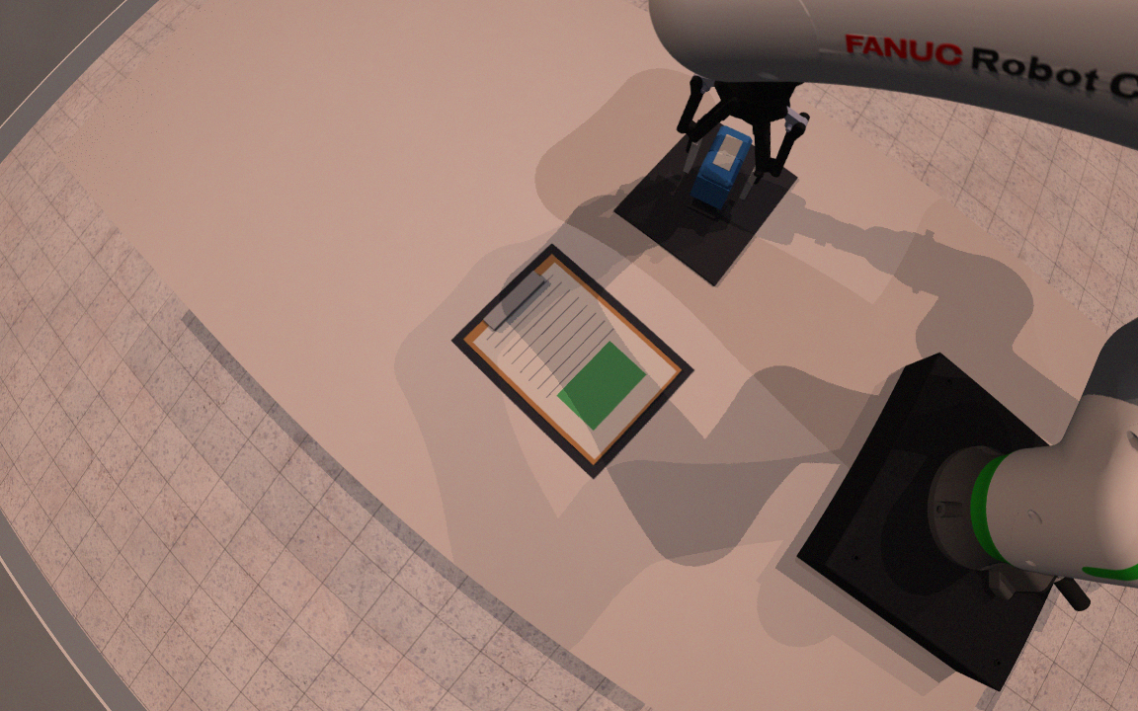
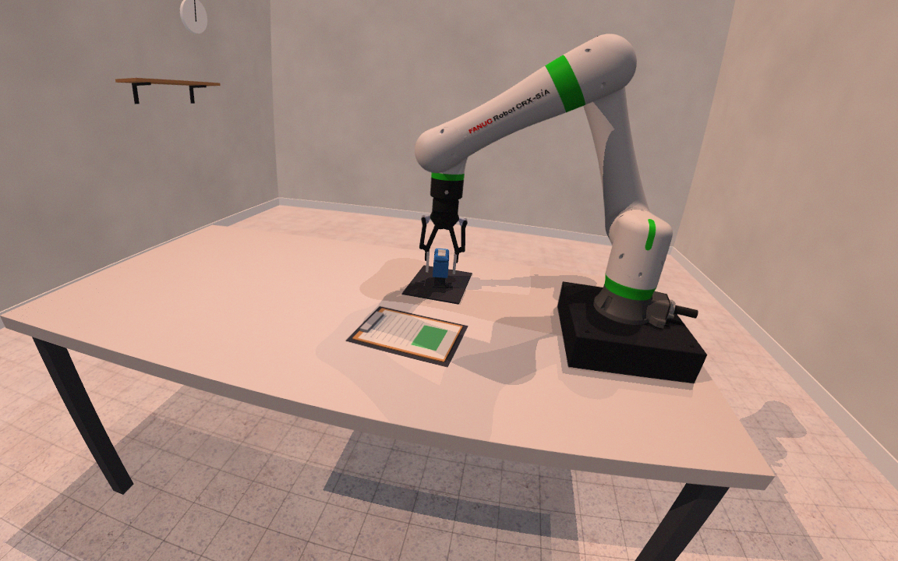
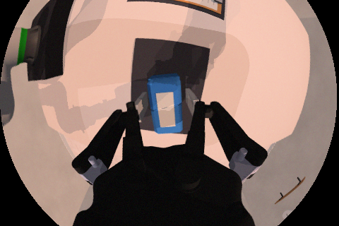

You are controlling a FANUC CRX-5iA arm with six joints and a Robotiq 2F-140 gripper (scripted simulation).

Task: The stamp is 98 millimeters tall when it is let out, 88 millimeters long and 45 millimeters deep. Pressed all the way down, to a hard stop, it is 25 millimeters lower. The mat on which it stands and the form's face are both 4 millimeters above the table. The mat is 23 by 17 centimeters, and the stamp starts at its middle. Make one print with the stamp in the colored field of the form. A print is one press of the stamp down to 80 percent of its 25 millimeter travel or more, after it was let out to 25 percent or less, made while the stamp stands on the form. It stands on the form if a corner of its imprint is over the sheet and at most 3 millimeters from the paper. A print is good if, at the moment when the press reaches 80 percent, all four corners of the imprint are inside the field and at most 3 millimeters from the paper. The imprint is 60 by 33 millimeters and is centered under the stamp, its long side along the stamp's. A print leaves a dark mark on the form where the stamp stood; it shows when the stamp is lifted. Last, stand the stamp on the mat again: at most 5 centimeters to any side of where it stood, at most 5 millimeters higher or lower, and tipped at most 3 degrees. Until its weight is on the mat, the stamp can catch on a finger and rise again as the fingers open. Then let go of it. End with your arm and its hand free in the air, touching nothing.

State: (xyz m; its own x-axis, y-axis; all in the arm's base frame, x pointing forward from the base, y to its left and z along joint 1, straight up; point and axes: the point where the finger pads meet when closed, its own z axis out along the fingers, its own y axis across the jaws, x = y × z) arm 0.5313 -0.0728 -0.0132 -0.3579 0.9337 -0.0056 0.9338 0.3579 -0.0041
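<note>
The stamp lies 20 mm below my hand. Round my hand: form: 310 mm to the left, 60 mm below, 20 mm behind; mat: 70 mm below.
</note>
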